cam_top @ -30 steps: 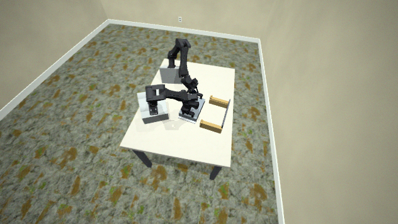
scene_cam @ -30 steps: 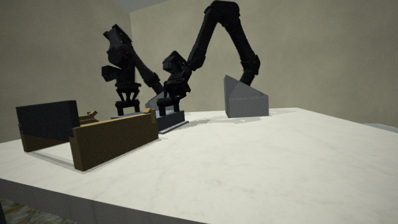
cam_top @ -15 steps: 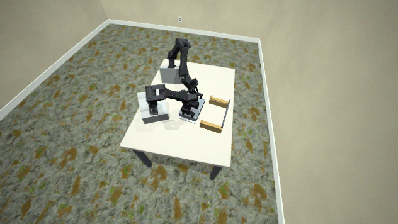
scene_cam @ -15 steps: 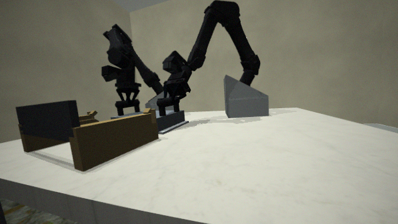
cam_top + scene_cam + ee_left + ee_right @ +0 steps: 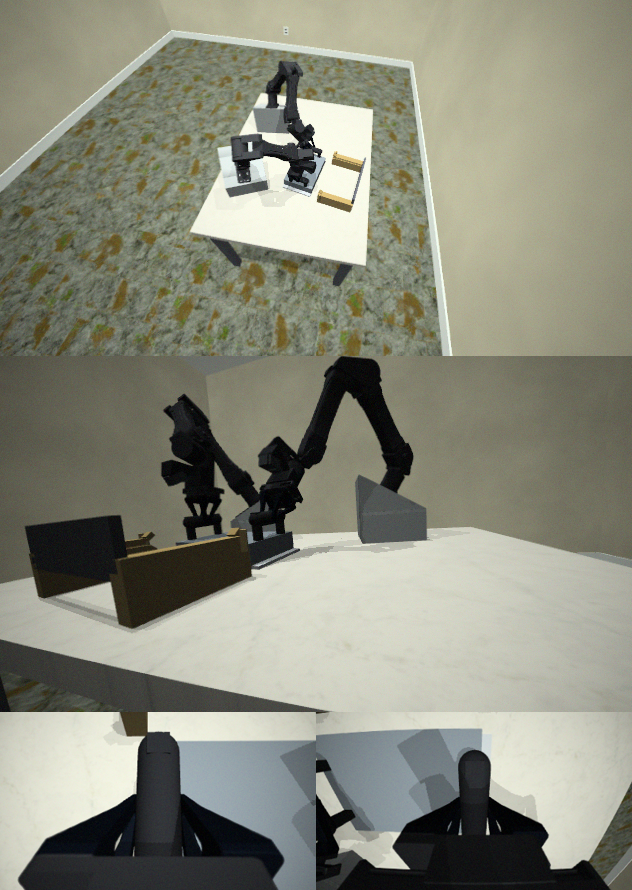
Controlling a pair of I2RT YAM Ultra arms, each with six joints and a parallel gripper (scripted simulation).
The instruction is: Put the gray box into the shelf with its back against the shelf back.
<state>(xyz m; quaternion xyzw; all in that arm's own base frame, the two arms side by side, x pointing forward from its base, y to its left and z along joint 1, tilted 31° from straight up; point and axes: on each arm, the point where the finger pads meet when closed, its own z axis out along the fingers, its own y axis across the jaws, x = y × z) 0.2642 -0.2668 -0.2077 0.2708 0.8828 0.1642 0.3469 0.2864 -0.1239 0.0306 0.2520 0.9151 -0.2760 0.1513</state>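
Right now the gray box is 20 mm behind my left hand, 120 mm to the right of it and 50 mm below it. Round my left hand: dark back plate 300 mm ahead, 150 mm to the right, 20 mm below.
Now: right hand 1 cm short of the gray box, 12 cm to the right of it and 5 cm above it. Round my right hand: dark back plate 33 cm ahead, 8 cm to the left, 2 cm below.
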